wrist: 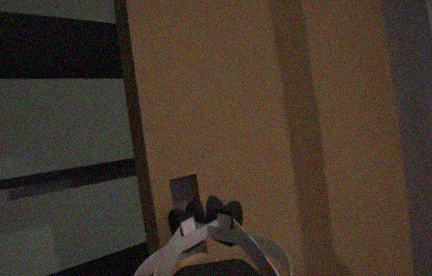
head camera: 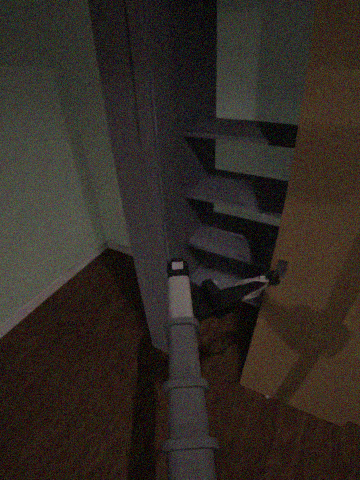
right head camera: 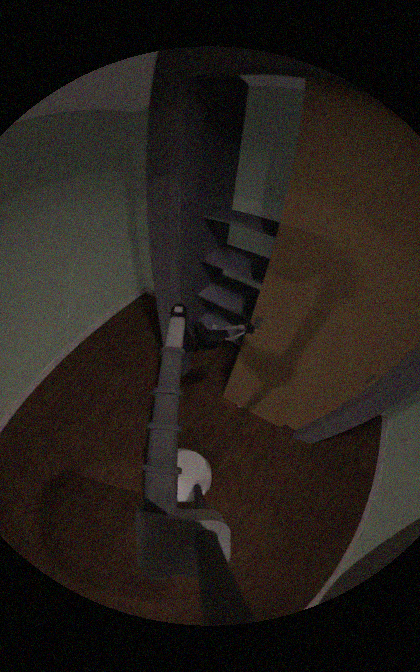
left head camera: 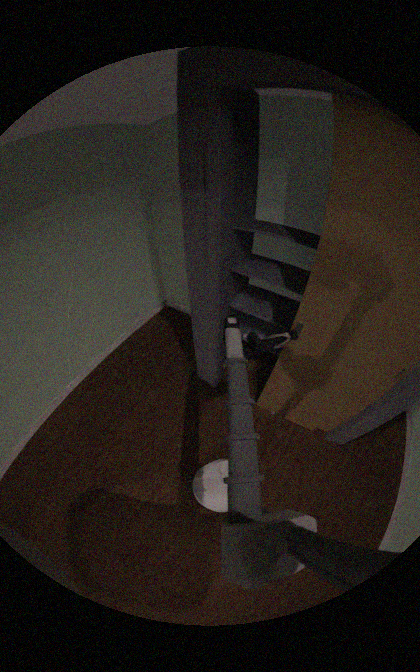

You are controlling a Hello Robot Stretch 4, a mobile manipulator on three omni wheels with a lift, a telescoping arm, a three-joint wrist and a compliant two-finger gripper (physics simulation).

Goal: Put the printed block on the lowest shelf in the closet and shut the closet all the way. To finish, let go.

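Places are measured from the robot's base along level axes (x right, y ahead, z up), in millimetres.
Pixels of known places: gripper, fingertip midpoint: (wrist: 205,212) (head camera: 276,274).
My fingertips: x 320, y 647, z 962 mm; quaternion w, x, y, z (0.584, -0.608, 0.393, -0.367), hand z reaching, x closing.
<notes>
Behind a point stands the place of what it marks.
The closet (head camera: 142,175) @[x -104, y 946, z 1208 mm] (left head camera: 207,250) (right head camera: 167,225) is dark grey, with its orange-brown door (head camera: 320,200) @[x 399, y 650, z 1226 mm] (left head camera: 370,200) (right head camera: 335,200) (wrist: 225,100) @[x 410, y 642, z 1070 mm] open at the right. A small grey handle (head camera: 283,266) @[x 361, y 688, z 956 mm] (left head camera: 299,327) (right head camera: 258,323) (wrist: 184,188) @[x 362, y 687, z 977 mm] is on the door near its free edge. My gripper (head camera: 272,277) @[x 320, y 647, z 962 mm] (left head camera: 294,334) (right head camera: 250,329) (wrist: 205,212) @[x 320, y 647, z 962 mm] is shut, fingertips close together, in front of the handle; the left finger overlaps it in the wrist view. No block is seen between the fingers. The lowest shelf (head camera: 206,274) @[x 185, y 1272, z 379 mm] is partly hidden behind my wrist. The printed block does not show clearly in these dark views.
My arm (head camera: 184,360) @[x 2, y 324, z 1084 mm] (left head camera: 242,425) (right head camera: 165,415) reaches along the closet's left side panel. Higher shelves (head camera: 225,190) @[x 269, y 1242, z 988 mm] stand above the lowest one. A pale green wall (head camera: 45,175) @[x -959, y 1856, z 940 mm] is at the left, meeting the brown wood floor (head camera: 75,390) @[x -695, y 713, z -27 mm]. A grey panel (left head camera: 375,410) (right head camera: 360,400) is at the right.
</notes>
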